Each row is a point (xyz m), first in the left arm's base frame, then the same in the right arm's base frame.
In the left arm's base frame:
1: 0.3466 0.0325 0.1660
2: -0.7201 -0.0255 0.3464
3: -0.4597 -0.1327 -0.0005
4: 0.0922 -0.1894 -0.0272
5: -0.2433 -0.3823 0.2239
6: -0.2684 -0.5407 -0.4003
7: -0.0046 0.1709 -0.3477
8: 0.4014 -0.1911 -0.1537
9: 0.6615 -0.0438 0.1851
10: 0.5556 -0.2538 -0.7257
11: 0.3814 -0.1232 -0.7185
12: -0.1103 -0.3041 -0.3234
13: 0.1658 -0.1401 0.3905
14: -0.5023 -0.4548 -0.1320
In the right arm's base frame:
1: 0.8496 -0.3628 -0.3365
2: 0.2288 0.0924 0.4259
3: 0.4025 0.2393 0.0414
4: 0.6292 -0.0451 -0.3785
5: 0.2202 -0.0498 -0.1651
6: 0.3265 0.4897 -0.5013
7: 0.9930 0.2483 -0.2252
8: 0.8234 -0.1146 -0.6413
9: 0.9308 -0.5503 -0.5887
10: 1.0698 0.2744 -1.0193
11: 1.0878 0.3573 -0.8186
12: 0.5583 0.3209 -0.4328
13: 0.5402 -0.4341 -0.2266
14: 0.1791 0.3941 -0.1800

